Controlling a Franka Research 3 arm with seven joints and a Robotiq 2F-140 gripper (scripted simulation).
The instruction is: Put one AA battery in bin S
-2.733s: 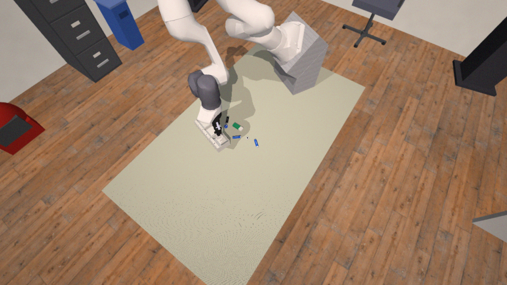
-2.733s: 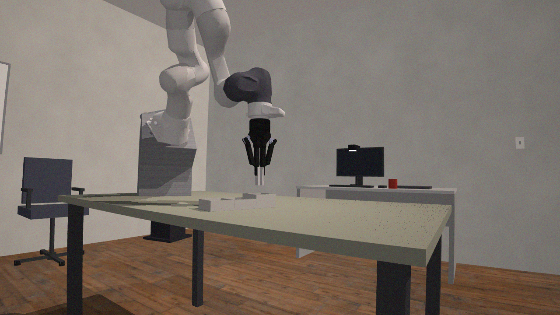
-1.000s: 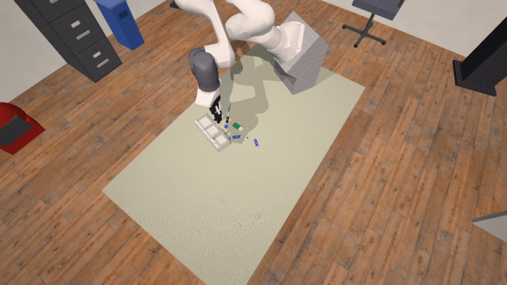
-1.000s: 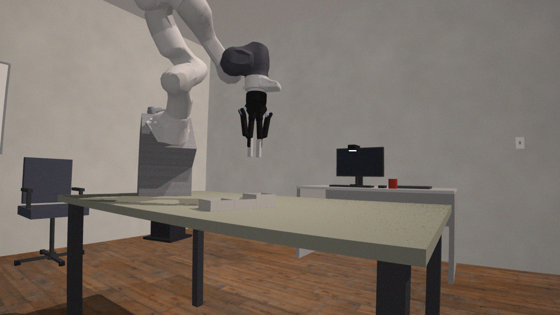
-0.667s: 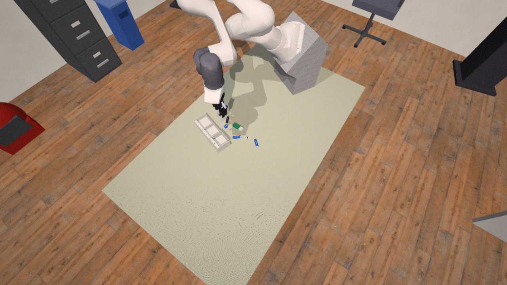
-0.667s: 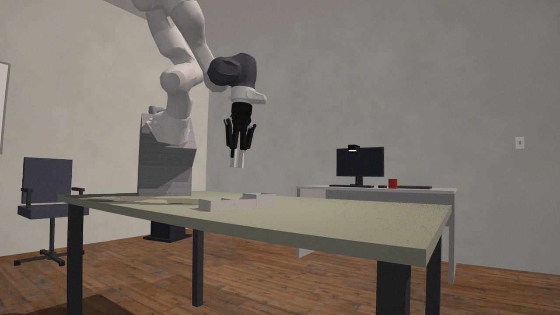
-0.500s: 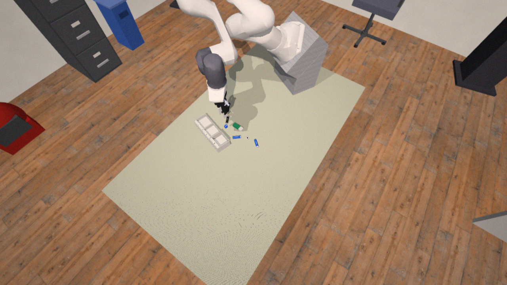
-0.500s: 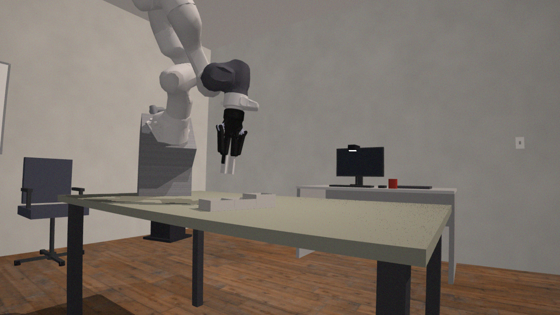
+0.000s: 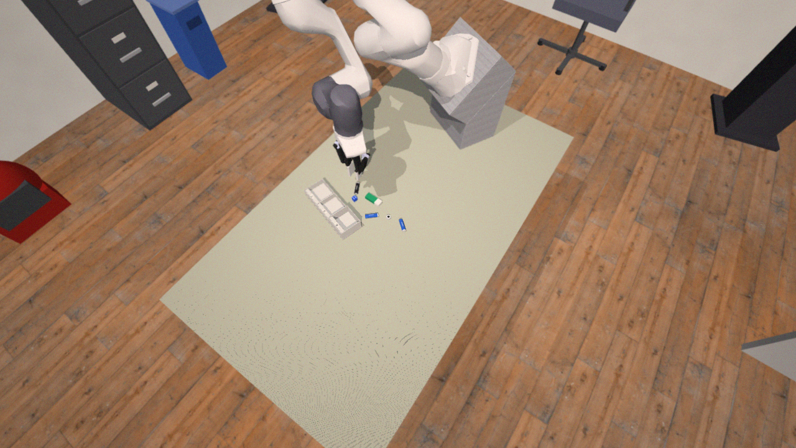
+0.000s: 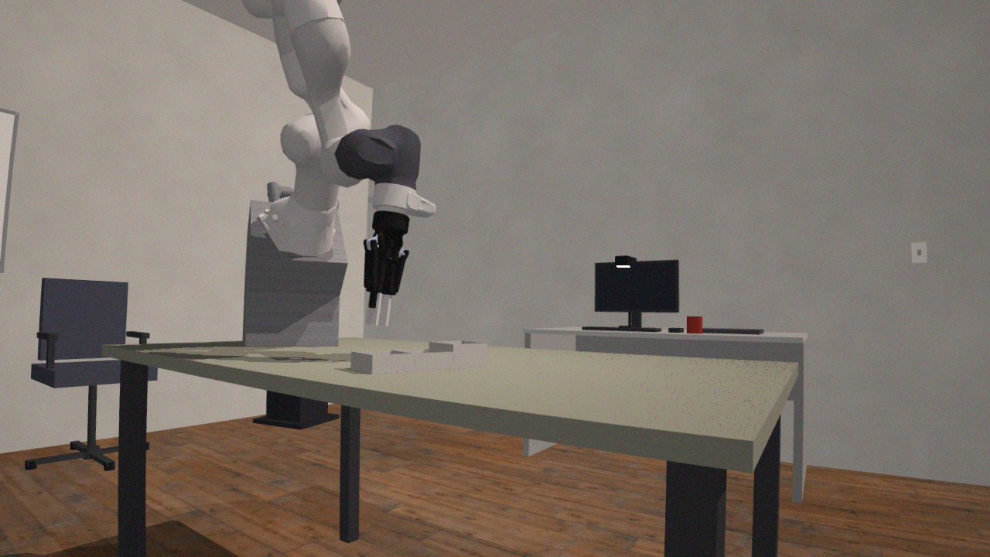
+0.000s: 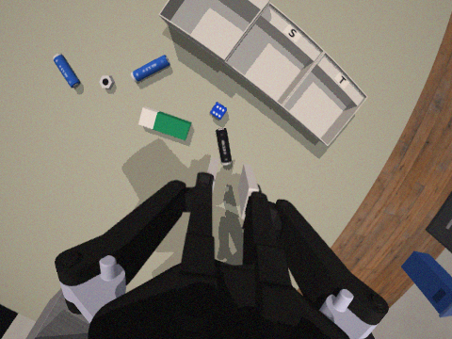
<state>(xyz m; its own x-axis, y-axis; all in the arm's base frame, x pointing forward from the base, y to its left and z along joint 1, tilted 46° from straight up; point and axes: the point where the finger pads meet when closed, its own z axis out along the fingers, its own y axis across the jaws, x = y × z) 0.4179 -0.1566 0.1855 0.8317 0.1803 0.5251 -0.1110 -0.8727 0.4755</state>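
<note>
Right now the black AA battery is 10 cm below my hand. Also, from my hand: bin tray (13 cm ahead, 4 cm to the right, 9 cm below); then white ring (8 cm ahead, 16 cm to the left, 11 cm below); then blue die (5 cm ahead, 1 cm to the left, 10 cm below).
</note>
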